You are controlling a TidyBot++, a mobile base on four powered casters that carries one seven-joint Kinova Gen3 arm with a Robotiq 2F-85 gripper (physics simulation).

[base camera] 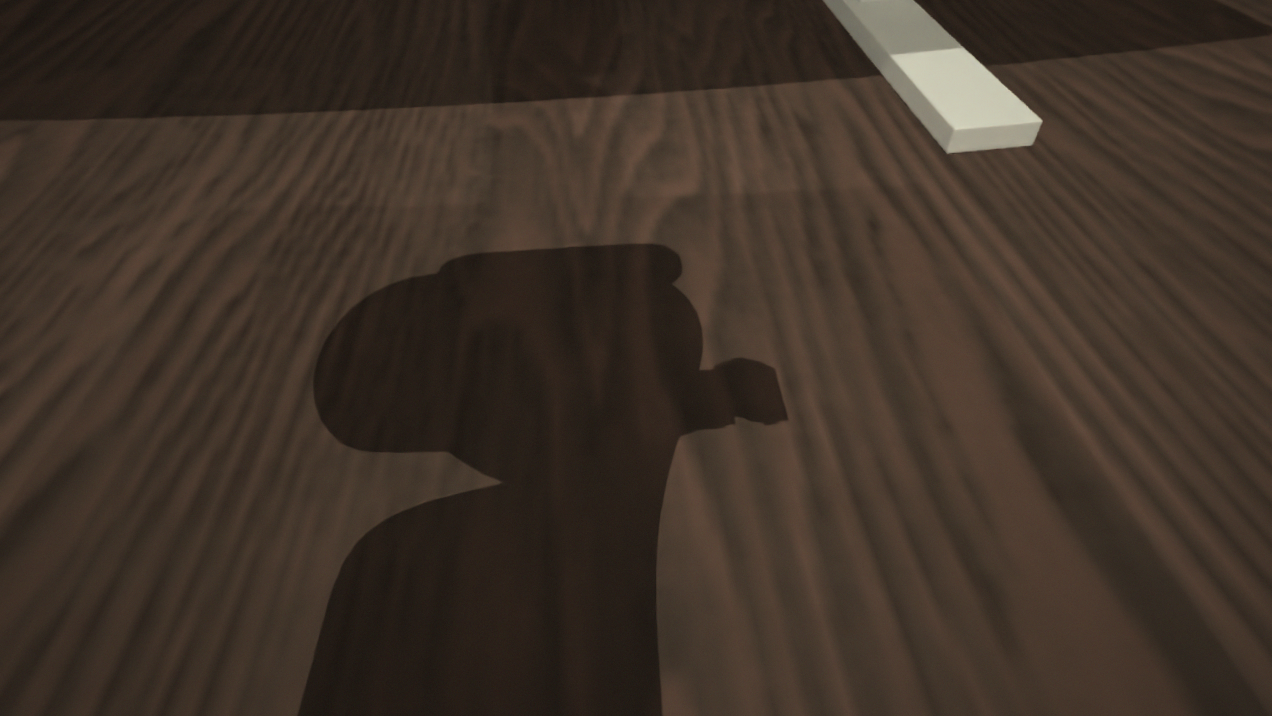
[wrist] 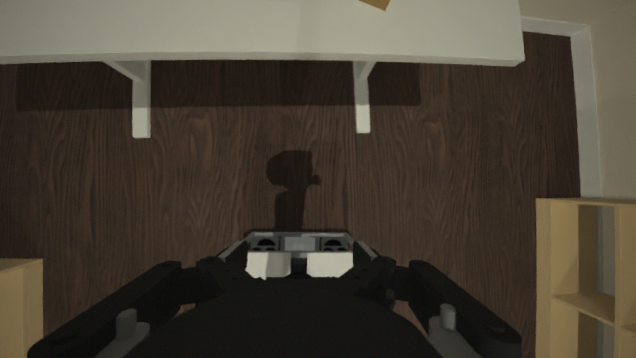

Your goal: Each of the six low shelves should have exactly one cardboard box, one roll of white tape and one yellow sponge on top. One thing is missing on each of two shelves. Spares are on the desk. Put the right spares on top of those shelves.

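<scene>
My gripper is open and empty in the wrist view, with its fingers spread on either side of a grey and white part low in the middle. The white desk crosses the top of the wrist view, beyond the gripper. A corner of a brown cardboard box shows on the desk at the top edge. A light wooden shelf unit stands at the lower right, and part of another wooden shelf unit shows at the lower left. No tape or sponge shows in either view.
A white desk foot rests on the dark wooden floor, and another desk foot is to its left. The arm's shadow falls on the floor. A white baseboard and the wall are at the right.
</scene>
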